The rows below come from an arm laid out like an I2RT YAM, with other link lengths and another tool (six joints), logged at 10 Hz.
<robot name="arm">
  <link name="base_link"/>
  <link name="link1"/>
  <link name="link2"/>
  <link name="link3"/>
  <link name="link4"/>
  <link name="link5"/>
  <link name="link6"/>
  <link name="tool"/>
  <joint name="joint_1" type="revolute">
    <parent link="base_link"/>
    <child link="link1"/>
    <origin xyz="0 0 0.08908" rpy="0 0 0"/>
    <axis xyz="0 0 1"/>
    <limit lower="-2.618" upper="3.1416"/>
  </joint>
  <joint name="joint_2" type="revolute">
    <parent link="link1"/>
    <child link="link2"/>
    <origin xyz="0.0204 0.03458 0.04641" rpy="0 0 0"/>
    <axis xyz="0 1 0"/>
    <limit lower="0" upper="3.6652"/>
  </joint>
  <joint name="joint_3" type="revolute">
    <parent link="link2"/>
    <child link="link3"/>
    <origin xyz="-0.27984 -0.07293 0" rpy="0 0 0"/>
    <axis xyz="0 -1 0"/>
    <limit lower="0" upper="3.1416"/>
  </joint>
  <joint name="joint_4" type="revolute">
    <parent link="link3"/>
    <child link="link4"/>
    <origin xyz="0.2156 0.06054 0.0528" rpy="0 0 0"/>
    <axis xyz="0 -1 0"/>
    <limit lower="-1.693" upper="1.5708"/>
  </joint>
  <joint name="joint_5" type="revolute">
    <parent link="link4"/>
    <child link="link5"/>
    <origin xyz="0.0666 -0.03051 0.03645" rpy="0 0 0"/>
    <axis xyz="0 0 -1"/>
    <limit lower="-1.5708" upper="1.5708"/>
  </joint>
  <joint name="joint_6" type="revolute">
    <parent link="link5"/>
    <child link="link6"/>
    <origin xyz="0.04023 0 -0.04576" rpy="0 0 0"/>
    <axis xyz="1 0 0"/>
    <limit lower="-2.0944" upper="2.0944"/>
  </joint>
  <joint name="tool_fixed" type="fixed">
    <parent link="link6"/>
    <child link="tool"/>
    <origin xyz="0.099 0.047 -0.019" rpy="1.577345 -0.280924 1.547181"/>
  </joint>
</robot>
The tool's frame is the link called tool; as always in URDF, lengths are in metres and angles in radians.
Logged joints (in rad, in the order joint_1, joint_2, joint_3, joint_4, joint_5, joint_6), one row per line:
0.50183, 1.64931, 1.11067, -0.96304, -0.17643, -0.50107
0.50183, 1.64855, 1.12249, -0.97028, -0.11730, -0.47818
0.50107, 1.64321, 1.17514, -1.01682, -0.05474, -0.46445
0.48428, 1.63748, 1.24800, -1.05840, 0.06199, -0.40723
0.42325, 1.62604, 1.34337, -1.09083, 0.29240, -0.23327
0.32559, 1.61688, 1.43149, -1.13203, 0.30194, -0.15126
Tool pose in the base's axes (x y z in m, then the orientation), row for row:
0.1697, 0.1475, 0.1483, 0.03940, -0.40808, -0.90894, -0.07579
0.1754, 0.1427, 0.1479, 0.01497, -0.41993, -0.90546, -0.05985
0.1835, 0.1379, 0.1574, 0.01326, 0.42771, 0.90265, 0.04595
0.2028, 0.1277, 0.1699, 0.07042, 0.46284, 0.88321, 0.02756
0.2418, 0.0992, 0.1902, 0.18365, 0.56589, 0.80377, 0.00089
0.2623, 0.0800, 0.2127, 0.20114, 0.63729, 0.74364, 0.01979
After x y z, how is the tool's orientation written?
As a quaternion, w x y z.
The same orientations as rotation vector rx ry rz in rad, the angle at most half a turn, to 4 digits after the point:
-1.2508, -2.7860, -0.2323
-1.3068, -2.8178, -0.1863
1.3325, 2.8121, 0.1432
1.3923, 2.6568, 0.0829
1.5959, 2.2668, 0.0025
1.7804, 2.0775, 0.0553

